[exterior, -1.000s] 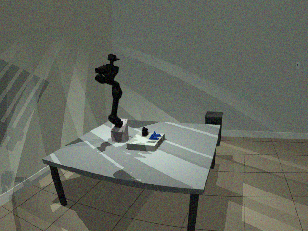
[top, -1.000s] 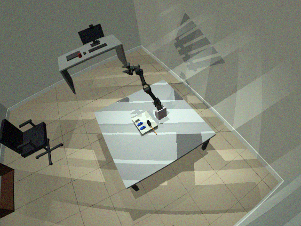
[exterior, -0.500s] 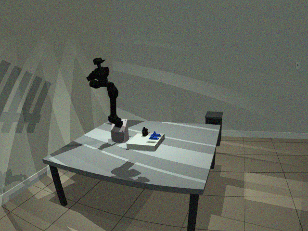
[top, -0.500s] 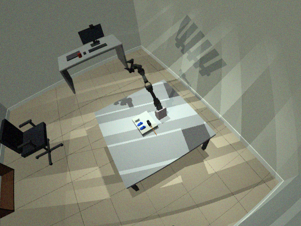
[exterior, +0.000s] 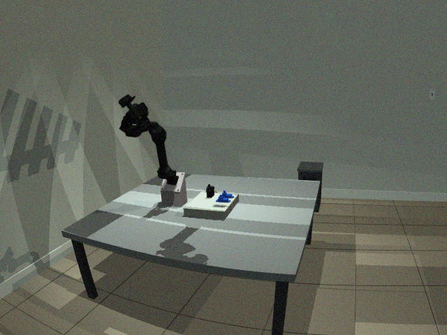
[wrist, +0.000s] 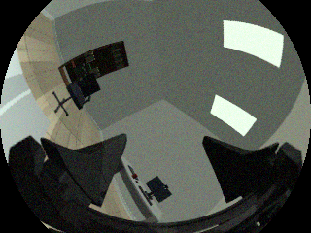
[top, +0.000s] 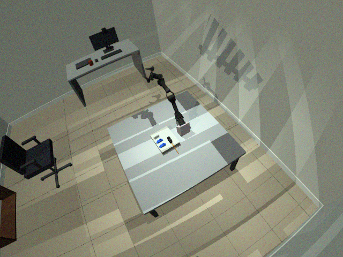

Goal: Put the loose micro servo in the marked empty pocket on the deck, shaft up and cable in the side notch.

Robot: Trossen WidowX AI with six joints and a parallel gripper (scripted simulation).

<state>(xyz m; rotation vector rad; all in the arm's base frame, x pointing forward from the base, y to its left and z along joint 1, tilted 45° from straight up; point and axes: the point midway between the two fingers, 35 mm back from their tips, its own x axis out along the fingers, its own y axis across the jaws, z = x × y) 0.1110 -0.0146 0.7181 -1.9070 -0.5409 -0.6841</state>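
My gripper tip is 40 mm short of the white deck, 520 mm to the right of it and 640 mm above it.
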